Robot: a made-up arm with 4 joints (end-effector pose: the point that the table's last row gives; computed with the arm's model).
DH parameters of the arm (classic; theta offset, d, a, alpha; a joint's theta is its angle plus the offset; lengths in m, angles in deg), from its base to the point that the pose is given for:
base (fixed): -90 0.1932 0 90
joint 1: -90 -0.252 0.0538 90
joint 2: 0 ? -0.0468 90
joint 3: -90 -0.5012 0.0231 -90
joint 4: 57.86 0 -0.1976 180
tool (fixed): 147.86 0.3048 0 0
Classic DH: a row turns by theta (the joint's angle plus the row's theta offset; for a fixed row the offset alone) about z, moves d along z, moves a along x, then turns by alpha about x.
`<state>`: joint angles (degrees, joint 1 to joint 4).
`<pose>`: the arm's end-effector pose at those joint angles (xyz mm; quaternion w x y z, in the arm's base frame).
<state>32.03 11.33 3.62 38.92</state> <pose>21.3 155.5 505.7 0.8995 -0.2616 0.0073 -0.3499</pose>
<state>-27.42 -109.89 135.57 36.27</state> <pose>540.7 -12.0 -120.3 0.2871 0.6893 -0.2796 0.6035</pose>
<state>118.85 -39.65 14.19 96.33</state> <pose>-254.6 33.2 446.5 0.6152 -0.3960 -0.6449 -0.2209</pose>
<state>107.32 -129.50 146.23 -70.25</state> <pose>684.3 -300.7 579.2 0.0879 -0.4277 -0.3611 -0.8240</pose>
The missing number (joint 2, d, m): 0.0317
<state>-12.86 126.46 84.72 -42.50</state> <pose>713.0 -286.4 295.7 0.4664 0.5778 0.5510 -0.3807</pose>
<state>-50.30 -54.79 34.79 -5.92</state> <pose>-236.1 62.8 61.6 0.6565 0.5760 -0.4863 -0.0282</pose>
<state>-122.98 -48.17 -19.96 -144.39</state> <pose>-465.0 224.9 488.5 0.5421 0.0950 -0.7200 0.4227</pose>
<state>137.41 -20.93 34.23 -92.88</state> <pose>-456.7 71.7 152.3 0.2897 -0.5406 0.5493 0.5676</pose>
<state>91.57 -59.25 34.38 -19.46</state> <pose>-261.9 -187.5 230.0 0.6778 -0.4480 -0.1511 0.5630</pose>
